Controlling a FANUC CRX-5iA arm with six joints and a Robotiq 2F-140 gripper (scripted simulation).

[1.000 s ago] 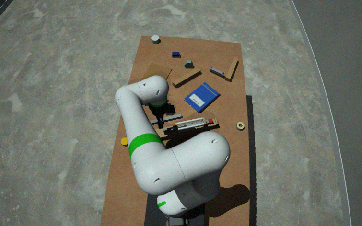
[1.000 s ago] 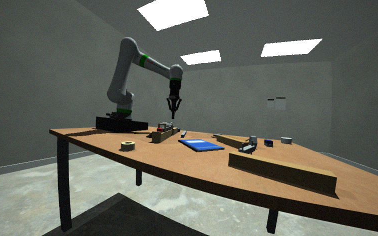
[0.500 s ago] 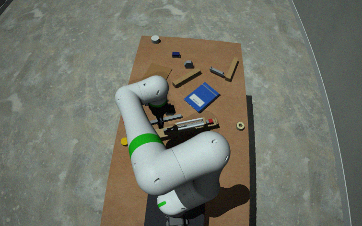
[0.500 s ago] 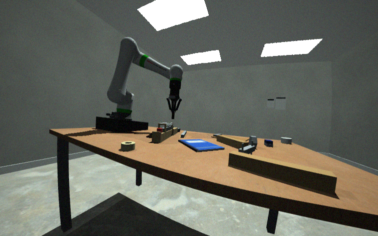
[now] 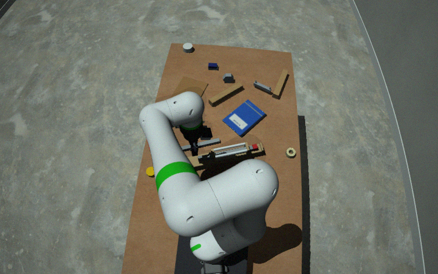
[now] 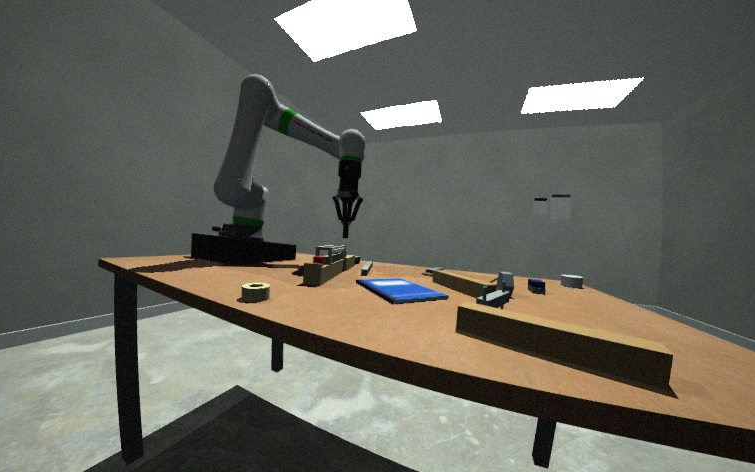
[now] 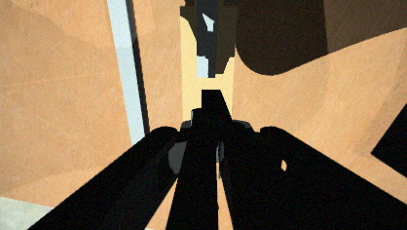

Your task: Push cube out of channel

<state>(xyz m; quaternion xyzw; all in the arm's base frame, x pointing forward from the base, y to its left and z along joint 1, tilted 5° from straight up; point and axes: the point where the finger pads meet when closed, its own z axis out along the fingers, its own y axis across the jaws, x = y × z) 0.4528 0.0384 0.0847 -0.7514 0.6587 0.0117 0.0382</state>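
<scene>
Now: the red cube 4 cm ahead of my hand, 30 cm to the right of it and 9 cm below it. From my hand the other things lie so: short grey bar 3 cm ahead, 22 cm to the right, 10 cm below; then thin pale grey stick 1 cm ahead, 8 cm to the right, 10 cm below; then wooden channel 2 cm ahead, 17 cm to the right, 10 cm below.
</scene>
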